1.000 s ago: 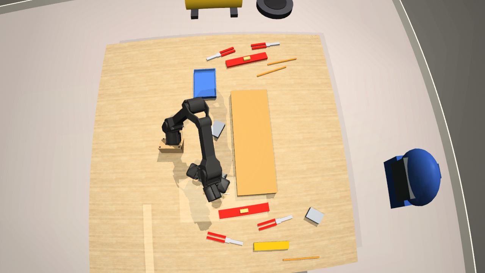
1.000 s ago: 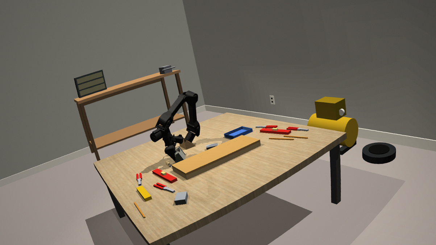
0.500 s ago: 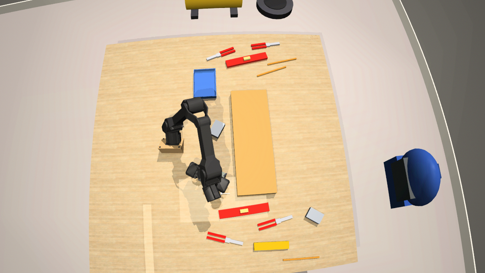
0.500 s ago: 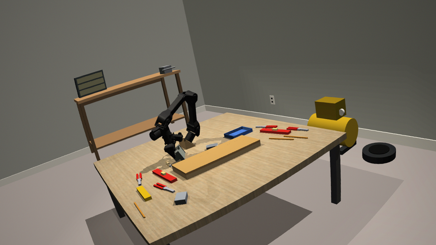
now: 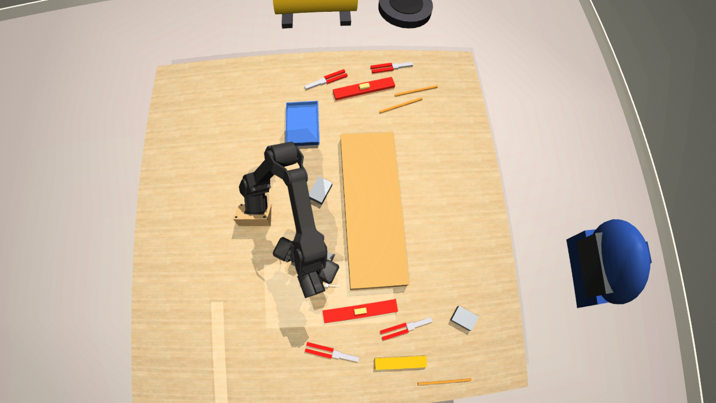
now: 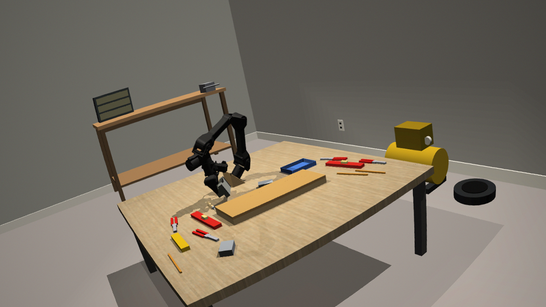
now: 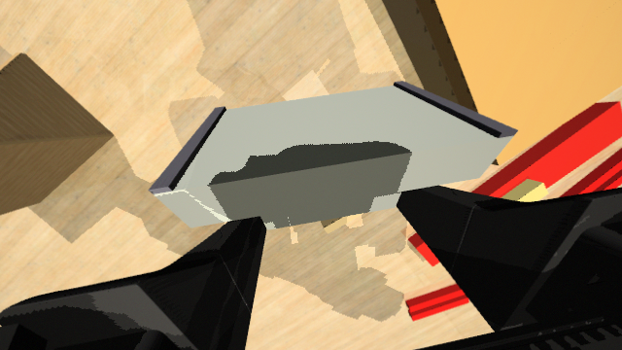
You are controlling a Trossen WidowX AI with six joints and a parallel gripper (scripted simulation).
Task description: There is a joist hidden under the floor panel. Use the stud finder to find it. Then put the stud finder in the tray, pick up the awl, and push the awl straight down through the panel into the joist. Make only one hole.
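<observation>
Now: gripper tip 5 cm short of the awl, 6 cm to the left of it and 6 cm above it. The rest, counted from my gripper tip: yellow block: 29 cm ahead, 30 cm to the right, 5 cm below; stud finder: 1 cm behind, 1 cm to the left; blue tray: 6 cm behind, 50 cm to the left, 5 cm below.
</observation>
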